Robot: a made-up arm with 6 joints. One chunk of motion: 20 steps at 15 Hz.
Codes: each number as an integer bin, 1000 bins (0 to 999) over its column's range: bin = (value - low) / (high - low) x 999, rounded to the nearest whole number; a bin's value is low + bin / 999 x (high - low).
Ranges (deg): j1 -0.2..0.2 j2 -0.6..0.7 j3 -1..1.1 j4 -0.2..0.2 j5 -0.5..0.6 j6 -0.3..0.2
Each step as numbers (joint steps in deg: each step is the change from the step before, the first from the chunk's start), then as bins.
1 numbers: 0.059 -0.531 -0.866 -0.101 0.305 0.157
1 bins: 647 53 64 247 731 913
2 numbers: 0.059 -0.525 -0.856 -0.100 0.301 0.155
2 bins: 647 58 69 250 727 909
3 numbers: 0.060 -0.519 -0.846 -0.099 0.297 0.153
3 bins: 649 62 73 252 724 905
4 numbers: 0.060 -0.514 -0.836 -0.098 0.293 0.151
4 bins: 649 66 78 255 720 901
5 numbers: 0.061 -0.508 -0.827 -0.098 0.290 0.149
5 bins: 652 71 82 255 717 897
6 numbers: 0.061 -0.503 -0.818 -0.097 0.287 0.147
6 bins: 652 75 87 257 715 893
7 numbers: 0.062 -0.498 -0.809 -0.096 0.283 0.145
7 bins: 654 78 91 260 711 889
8 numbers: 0.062 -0.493 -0.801 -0.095 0.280 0.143
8 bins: 654 82 95 262 708 885
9 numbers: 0.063 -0.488 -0.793 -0.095 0.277 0.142
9 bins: 657 86 98 262 706 883
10 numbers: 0.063 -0.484 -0.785 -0.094 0.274 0.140
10 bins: 657 89 102 265 703 879
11 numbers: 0.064 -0.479 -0.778 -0.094 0.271 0.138
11 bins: 659 93 106 265 700 875
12 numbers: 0.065 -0.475 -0.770 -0.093 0.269 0.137
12 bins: 662 96 109 267 698 873
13 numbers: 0.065 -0.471 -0.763 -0.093 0.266 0.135
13 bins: 662 99 113 267 696 869
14 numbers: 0.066 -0.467 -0.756 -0.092 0.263 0.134
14 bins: 664 102 116 270 693 867
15 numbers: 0.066 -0.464 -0.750 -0.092 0.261 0.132
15 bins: 664 105 119 270 691 863
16 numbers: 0.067 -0.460 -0.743 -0.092 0.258 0.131
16 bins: 667 108 122 270 688 861
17 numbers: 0.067 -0.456 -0.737 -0.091 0.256 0.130
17 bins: 667 111 125 272 687 859
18 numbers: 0.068 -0.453 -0.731 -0.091 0.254 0.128
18 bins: 669 113 128 272 685 855
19 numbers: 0.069 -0.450 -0.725 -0.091 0.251 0.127
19 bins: 672 115 131 272 682 853
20 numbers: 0.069 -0.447 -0.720 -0.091 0.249 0.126
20 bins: 672 118 133 272 680 851
